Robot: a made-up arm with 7 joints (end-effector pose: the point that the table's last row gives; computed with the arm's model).
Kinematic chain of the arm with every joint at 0, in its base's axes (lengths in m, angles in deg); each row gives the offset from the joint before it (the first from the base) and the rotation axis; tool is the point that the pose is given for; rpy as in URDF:
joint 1: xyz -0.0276 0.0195 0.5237 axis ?
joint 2: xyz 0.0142 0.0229 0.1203 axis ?
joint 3: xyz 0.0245 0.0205 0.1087 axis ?
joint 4: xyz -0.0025 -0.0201 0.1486 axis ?
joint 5: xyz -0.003 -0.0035 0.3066 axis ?
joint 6: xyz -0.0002 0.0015 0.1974 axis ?
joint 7: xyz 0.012 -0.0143 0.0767 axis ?
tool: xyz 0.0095 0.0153 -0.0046 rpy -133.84 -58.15 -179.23
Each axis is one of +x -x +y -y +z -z.
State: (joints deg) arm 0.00 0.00 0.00 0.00 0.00 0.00 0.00
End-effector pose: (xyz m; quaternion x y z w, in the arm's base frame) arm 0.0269 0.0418 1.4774 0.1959 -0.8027 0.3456 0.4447
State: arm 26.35 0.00 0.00 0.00 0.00 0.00 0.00
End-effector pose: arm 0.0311 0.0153 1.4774 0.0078 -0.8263 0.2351 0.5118
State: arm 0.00 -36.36 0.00 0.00 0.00 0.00 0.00
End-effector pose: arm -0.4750 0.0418 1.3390 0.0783 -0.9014 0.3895 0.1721
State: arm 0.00 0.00 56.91 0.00 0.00 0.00 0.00
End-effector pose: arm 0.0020 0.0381 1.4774 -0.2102 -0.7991 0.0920 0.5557
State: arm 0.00 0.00 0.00 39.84 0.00 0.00 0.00
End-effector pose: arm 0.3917 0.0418 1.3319 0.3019 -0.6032 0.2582 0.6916
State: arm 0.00 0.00 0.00 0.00 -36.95 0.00 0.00
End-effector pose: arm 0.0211 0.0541 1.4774 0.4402 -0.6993 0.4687 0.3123
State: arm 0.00 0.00 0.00 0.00 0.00 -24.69 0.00
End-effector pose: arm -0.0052 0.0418 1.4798 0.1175 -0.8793 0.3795 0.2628
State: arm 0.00 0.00 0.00 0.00 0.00 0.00 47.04
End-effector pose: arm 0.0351 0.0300 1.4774 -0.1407 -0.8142 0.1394 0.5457
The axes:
joint 1: -z
joint 2: +y
joint 3: -z
joint 4: +y
joint 5: -z
joint 6: +y
joint 7: -z

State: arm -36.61 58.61 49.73 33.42 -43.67 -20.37 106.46
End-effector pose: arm 0.7120 0.2755 0.8536 -0.4789 -0.3204 0.2198 0.7872
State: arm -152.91 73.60 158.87 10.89 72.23 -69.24 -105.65
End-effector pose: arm -0.6914 0.3790 0.8850 -0.4313 -0.3142 0.8204 0.2053
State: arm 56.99 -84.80 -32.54 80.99 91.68 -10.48 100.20
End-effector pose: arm 0.0689 0.4555 1.1957 0.8974 -0.1308 0.3653 0.2101
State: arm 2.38 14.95 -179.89 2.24 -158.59 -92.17 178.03
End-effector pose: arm 0.1198 0.0806 1.3940 0.4118 0.3457 0.8416 0.0505
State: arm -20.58 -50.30 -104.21 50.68 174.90 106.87 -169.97
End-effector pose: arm -0.6183 0.1810 1.0007 -0.6625 0.3290 -0.4128 0.5315
